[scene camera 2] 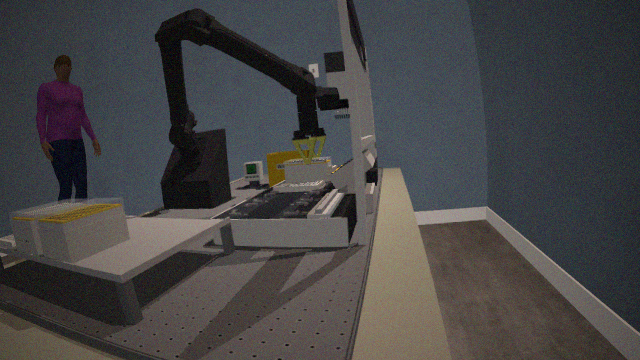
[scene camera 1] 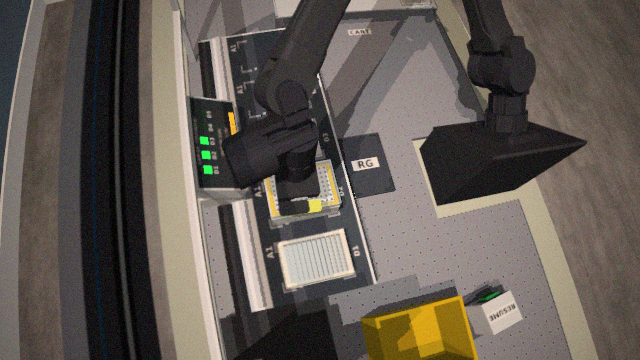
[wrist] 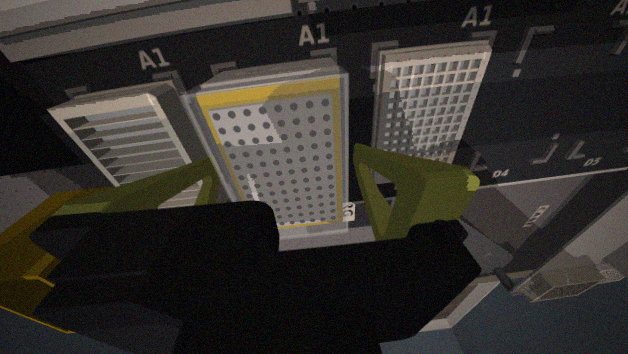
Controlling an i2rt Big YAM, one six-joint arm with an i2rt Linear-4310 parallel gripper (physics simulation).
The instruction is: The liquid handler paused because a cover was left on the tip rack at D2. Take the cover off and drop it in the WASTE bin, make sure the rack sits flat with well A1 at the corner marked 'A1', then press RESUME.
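Frame: origin at the arm's base, x ahead, y left, z up, level; millimetres.
Where they show: gripper, between the fingertips: [scene camera 2: 312, 162] [scene camera 1: 293, 189] [wrist: 286, 157]; arm's base, origin of its link: [scene camera 2: 194, 153] [scene camera 1: 505, 134].
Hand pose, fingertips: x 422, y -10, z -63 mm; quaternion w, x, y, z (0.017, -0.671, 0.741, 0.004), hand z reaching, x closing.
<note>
Each offset is from my fingertips to the top centre of the thing. "pt": to the spot under its first point.
The tip rack @(14 mm back, 3 mm left, 10 mm up) [scene camera 1: 329, 186] [wrist: 280, 165] with a yellow rim sits at D2. A clear cover @(pt 21 mm ahead, 41 mm right, 10 mm up) [wrist: 346, 125] encloses its top. My gripper [wrist: 286, 157] [scene camera 2: 309, 159] is open, its yellow-green fingers apart on either side of the covered rack in the wrist view, with nothing between them gripped. In scene camera 2 the fingertips are at about the height of the rack's top; whether they touch the cover is not clear. The yellow WASTE bin @(148 mm back, 321 mm left, 22 mm up) [scene camera 1: 420, 330] [scene camera 2: 280, 169] stands beyond D1. The white RESUME box @(316 mm back, 326 mm left, 9 mm down) [scene camera 1: 501, 312] [scene camera 2: 253, 171] stands beside the bin.
A white trough plate @(10 mm back, 127 mm left, 29 mm down) [scene camera 1: 316, 258] [wrist: 132, 135] sits at D1 and a well plate @(18 mm back, 120 mm right, 46 mm down) [wrist: 430, 95] at D3, close on either side. A status panel @(pt 130 mm ahead, 117 mm right, 11 mm up) [scene camera 1: 212, 145] stands by the deck's A1 side. A dark RG pad @(179 mm back, 56 mm right, 99 mm down) [scene camera 1: 370, 180] lies beside D2. A gantry post @(pt 157 mm ahead, 445 mm right, 50 mm up) [scene camera 2: 356, 150] rises near the arm.
</note>
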